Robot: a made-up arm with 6 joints. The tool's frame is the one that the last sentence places.
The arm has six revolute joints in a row. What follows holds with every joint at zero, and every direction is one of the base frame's. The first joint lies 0.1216 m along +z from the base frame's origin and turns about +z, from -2.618 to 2.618 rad. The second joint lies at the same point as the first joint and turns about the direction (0.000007, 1, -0.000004), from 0 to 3.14 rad. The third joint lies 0.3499 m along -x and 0.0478 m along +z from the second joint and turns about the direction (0.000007, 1, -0.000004), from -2.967 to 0 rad. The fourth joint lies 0.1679 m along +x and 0.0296 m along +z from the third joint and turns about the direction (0.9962, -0.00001, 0.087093), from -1.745 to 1.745 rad. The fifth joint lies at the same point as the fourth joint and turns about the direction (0.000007, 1, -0.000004), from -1.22 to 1.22 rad. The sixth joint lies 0.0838 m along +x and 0.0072 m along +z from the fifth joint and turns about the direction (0.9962, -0.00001, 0.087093), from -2.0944 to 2.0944 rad. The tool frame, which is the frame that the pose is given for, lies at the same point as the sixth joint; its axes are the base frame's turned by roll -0.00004, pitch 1.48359 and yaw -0.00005 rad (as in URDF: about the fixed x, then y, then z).
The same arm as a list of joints. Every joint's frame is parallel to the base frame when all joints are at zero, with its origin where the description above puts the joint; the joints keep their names.
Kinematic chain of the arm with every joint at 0, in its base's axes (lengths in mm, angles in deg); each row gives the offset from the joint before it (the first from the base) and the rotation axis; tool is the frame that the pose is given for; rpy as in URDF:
joint 1: xyz 0 0 121.6 axis +z
joint 2: xyz 0 0 0 axis +y
joint 3: xyz -349.9 0 47.8 axis +y
joint 4: xyz 167.9 0 29.6 axis 0.9962 0 0.0871
joint 5: xyz 0 0 0 axis +y
joint 6: xyz 83.8 0 7.2 axis 0.9962 0 0.0871
tool: xyz 0 0 0 rpy 0 85 0
Joint limits (deg, base to tool): -150..150 0..179.91 -170..0 -99.98..99.98 -69.9..69.9 -120..120

